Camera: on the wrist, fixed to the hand. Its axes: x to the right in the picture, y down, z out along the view.
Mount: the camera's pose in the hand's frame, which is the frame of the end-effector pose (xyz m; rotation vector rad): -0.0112 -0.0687 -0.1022 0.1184 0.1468 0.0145
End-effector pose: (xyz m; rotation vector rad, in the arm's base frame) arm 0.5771 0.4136 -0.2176 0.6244 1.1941 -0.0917
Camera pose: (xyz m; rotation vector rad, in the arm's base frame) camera 0.4606 0.4047 -0.2581 0.7538 1.3326 -0.1063
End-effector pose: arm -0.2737 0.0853 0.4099 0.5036 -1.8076 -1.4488
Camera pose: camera -0.1996 0.0072 0.3491 0.6385 -1.7826 -1.2662
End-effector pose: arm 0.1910 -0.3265 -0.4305 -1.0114 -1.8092 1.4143
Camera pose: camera 0.2691 -0.2945 -0.3401 -1.0406 -1.5970 1.4003
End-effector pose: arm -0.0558 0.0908 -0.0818 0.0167 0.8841 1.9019
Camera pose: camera -0.0350 0.0402 -0.1927 -0.0457 1.0978 1.8800
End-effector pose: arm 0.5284 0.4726 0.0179 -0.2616 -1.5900 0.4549
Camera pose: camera 0.6379 0.4197 0.0403 -0.2116 -1.4135 0.5274
